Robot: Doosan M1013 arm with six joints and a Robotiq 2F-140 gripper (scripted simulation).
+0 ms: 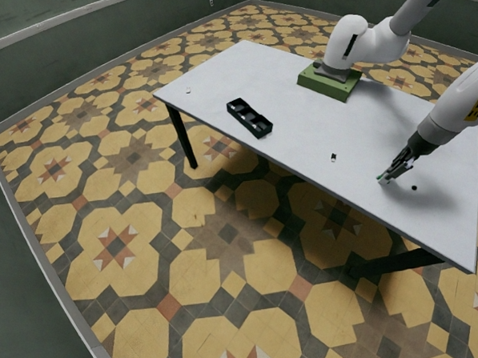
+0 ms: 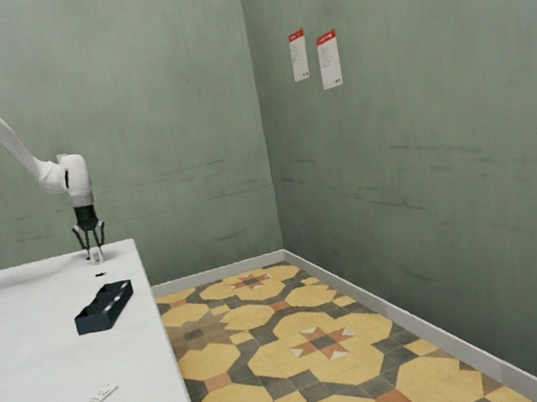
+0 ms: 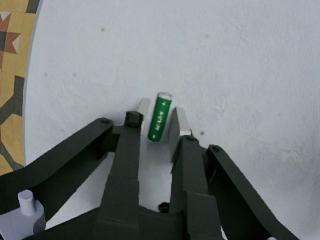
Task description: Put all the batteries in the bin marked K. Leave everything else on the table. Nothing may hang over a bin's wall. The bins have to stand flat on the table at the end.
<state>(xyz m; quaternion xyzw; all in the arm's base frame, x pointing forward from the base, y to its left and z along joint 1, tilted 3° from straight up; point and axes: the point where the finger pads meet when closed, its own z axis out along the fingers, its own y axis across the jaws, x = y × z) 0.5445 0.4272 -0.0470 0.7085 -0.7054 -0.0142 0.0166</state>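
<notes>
Now: hand 3 cm short of the black bin tray, 63 cm to the left of it and 1 cm above it. From my hand the other things lie so: white flat piece (107 cm to the right, 3 cm below); green piece (3 cm below).
</notes>
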